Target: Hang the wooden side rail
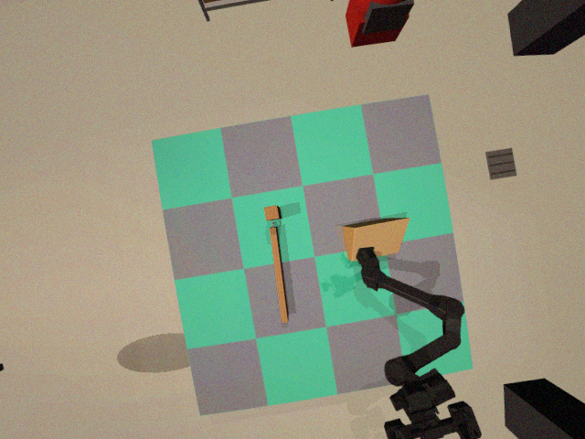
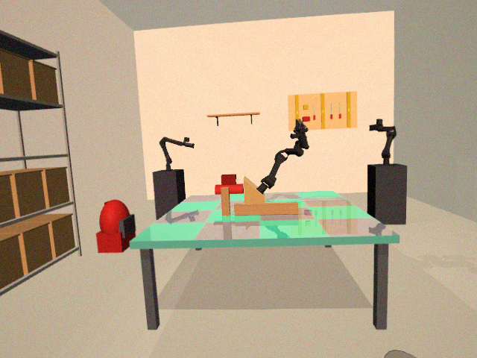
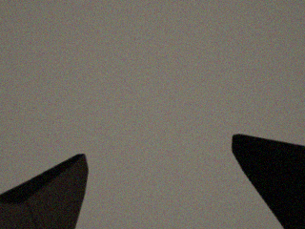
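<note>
Right now my gripper tip is 520 mm above the headboard post, 480 mm to the left of it and 320 mm short of it.
</note>
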